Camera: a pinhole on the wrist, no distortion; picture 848 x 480 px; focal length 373.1 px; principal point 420.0 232.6 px. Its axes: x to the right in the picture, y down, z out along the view. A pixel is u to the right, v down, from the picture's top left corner.
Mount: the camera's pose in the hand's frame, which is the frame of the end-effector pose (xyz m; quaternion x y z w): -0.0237 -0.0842 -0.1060 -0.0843 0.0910 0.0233 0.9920
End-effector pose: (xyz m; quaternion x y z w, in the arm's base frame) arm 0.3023 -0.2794 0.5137 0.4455 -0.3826 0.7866 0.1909
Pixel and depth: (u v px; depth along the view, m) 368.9 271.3 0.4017
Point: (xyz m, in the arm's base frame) 0.4509 -0.5156 0.5844
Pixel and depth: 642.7 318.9 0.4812
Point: 0.2094 -0.5904 0.8381
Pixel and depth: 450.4 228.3 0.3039
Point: 0.3981 -0.4020 0.6322
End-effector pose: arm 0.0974 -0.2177 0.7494 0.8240 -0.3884 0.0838 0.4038
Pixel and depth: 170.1 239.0 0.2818
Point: -0.0210 -0.2595 0.5224
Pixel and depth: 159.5 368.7 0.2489
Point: -0.0662 -0.2556 0.6038
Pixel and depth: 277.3 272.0 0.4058
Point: -0.0463 -0.3906 0.5108
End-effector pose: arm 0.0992 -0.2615 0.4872 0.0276 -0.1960 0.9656 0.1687
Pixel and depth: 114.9 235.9 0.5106
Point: 0.4188 -0.5458 0.8767
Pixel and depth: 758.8 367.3 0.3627
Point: -0.2774 -0.3143 0.6371
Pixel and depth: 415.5 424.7 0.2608
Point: 0.0560 -0.3870 0.5699
